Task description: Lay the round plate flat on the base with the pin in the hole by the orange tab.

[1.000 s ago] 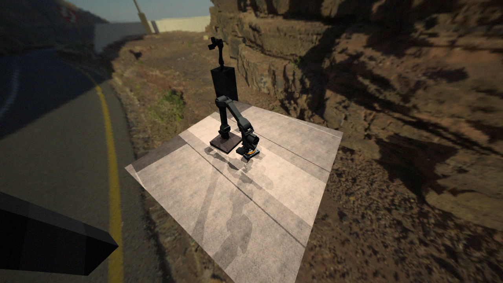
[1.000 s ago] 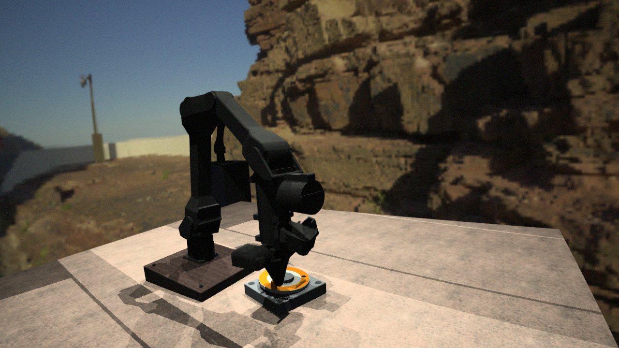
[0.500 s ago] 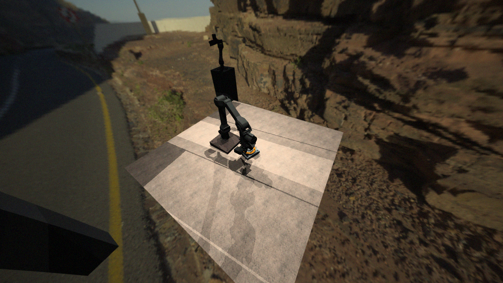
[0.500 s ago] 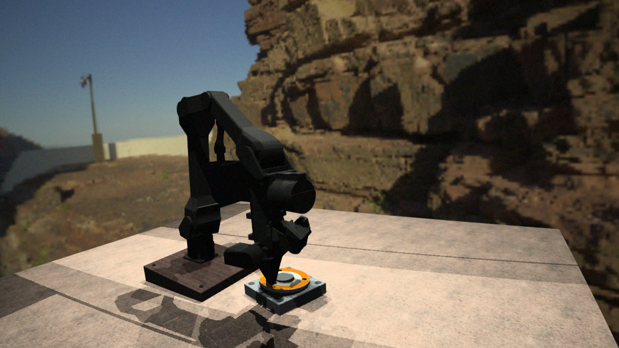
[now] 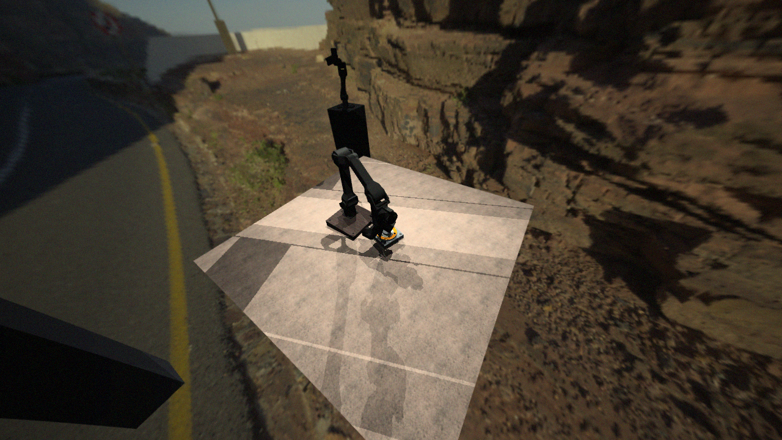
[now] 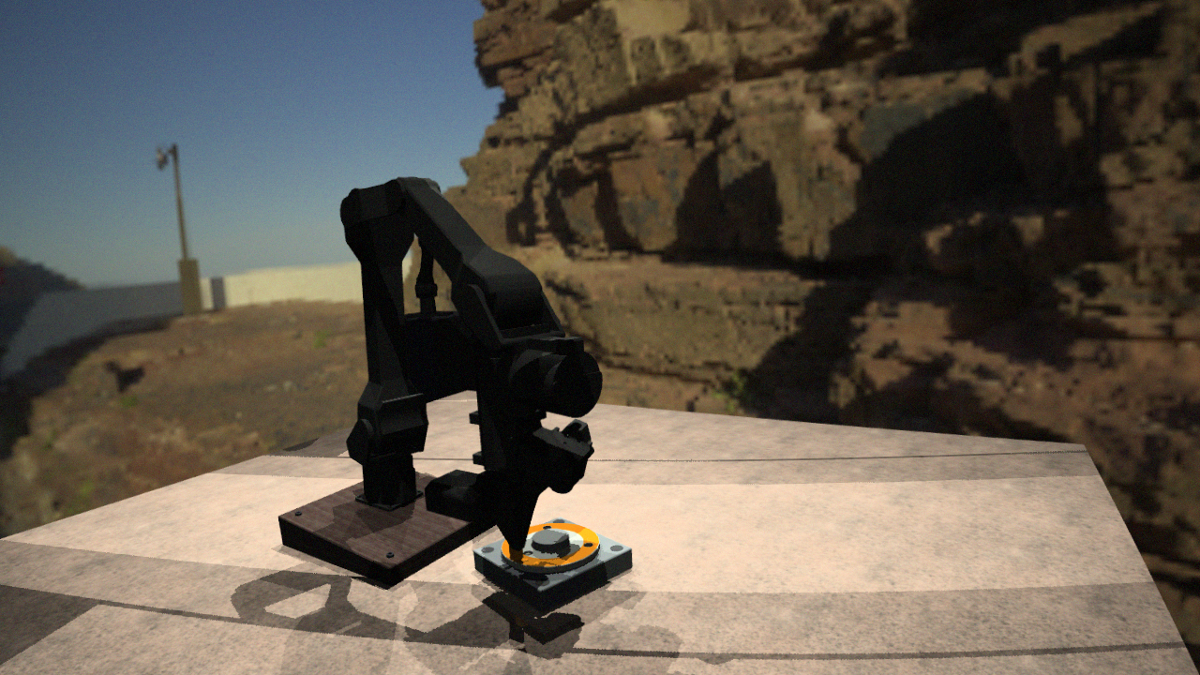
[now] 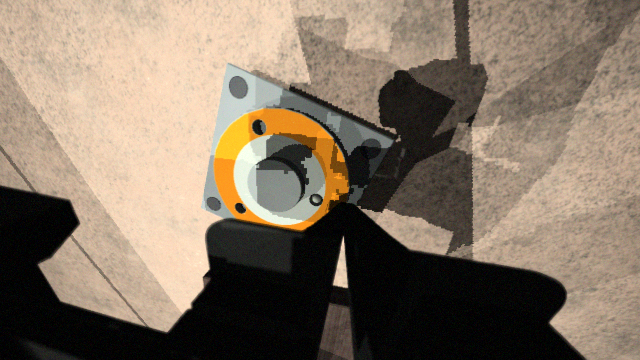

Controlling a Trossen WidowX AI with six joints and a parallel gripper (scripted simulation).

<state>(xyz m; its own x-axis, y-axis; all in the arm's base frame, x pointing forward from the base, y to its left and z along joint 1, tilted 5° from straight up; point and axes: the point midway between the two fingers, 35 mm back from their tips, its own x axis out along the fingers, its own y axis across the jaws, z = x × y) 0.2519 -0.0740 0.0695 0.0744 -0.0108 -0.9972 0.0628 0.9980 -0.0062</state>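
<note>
The round plate lies 3 cm to the left of my gripper tip and 1 cm below it.
</note>
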